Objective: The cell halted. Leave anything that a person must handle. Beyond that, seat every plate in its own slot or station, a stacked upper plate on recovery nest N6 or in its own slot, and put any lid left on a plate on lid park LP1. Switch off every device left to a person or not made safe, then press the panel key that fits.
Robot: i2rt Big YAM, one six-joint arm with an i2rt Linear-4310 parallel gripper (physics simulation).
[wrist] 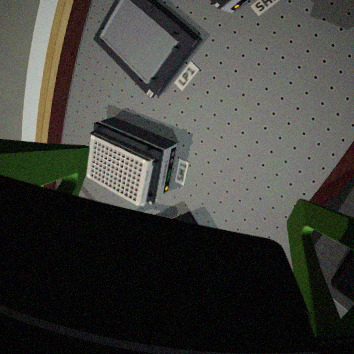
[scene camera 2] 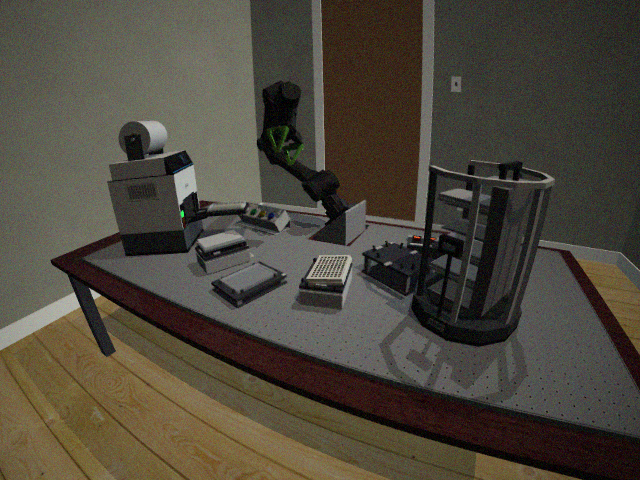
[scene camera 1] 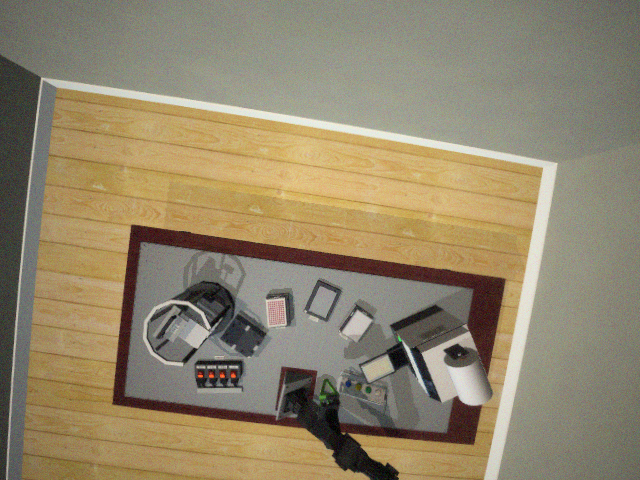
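Seen in the pictures: gripper, fingertip midpoint: (wrist: 197, 187) (scene camera 2: 284, 159) (scene camera 1: 324, 386); arm's base at its link origin: (scene camera 2: 342, 216) (scene camera 1: 293, 398).
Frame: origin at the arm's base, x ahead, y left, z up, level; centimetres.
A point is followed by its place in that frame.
Observation:
My gripper (scene camera 1: 326, 391) @(y -9.4, x 21.4, z 23.3 cm) (scene camera 2: 287, 146) (wrist: 197, 187) @(y -9.4, x 21.4, z 23.3 cm) is open and empty, high above the table near the key panel. A white multi-well plate (scene camera 1: 276, 311) @(y 14.6, x 39.8, z 1.1 cm) (scene camera 2: 329, 269) @(y 15.1, x 40.6, z 1.1 cm) (wrist: 120, 167) @(y 13.4, x 38.3, z 1.0 cm) sits on the device labelled SH1, which shows an amber light in the wrist view. A pale plate or lid (scene camera 1: 357, 323) @(y -22.2, x 40.8, z 2.1 cm) (scene camera 2: 221, 241) @(y -20.0, x 41.0, z 2.1 cm) lies on a second shaker-like device. The lid park LP1 (scene camera 1: 333, 304) (scene camera 2: 227, 292) @(y -5.7, x 54.5, z -3.6 cm) (wrist: 172, 62) @(y -4.6, x 39.0, z -3.6 cm) is a dark frame around a grey field. The key panel (scene camera 1: 363, 387) @(y -31.5, x 10.4, z -0.2 cm) (scene camera 2: 265, 215) @(y -27.9, x 11.0, z 0.3 cm) has blue, yellow, green and pale keys. The switch bank (scene camera 1: 219, 374) @(y 34.9, x 5.6, z -1.0 cm) has several lit orange-red switches.
A tall round plate hotel (scene camera 1: 146, 335) @(y 57.5, x 31.1, z 26.4 cm) (scene camera 2: 465, 330) @(y 47.6, x 46.0, z -2.7 cm) stands beside a dark raised stand (scene camera 1: 242, 334) @(y 27.9, x 26.3, z -0.1 cm) (scene camera 2: 390, 260) @(y 26.3, x 27.6, z -0.1 cm). A boxy machine with a white roll (scene camera 1: 467, 377) @(y -53.4, x 40.2, z 39.1 cm) (scene camera 2: 149, 135) @(y -48.5, x 41.4, z 34.2 cm) holds out a cream-topped stage (scene camera 1: 378, 366) @(y -33.9, x 24.9, z 7.1 cm) (scene camera 2: 224, 207) @(y -31.8, x 27.0, z 7.2 cm). An upright grey board (scene camera 2: 355, 222) @(y 5.8, x 1.2, z -1.3 cm) stands by the arm base.

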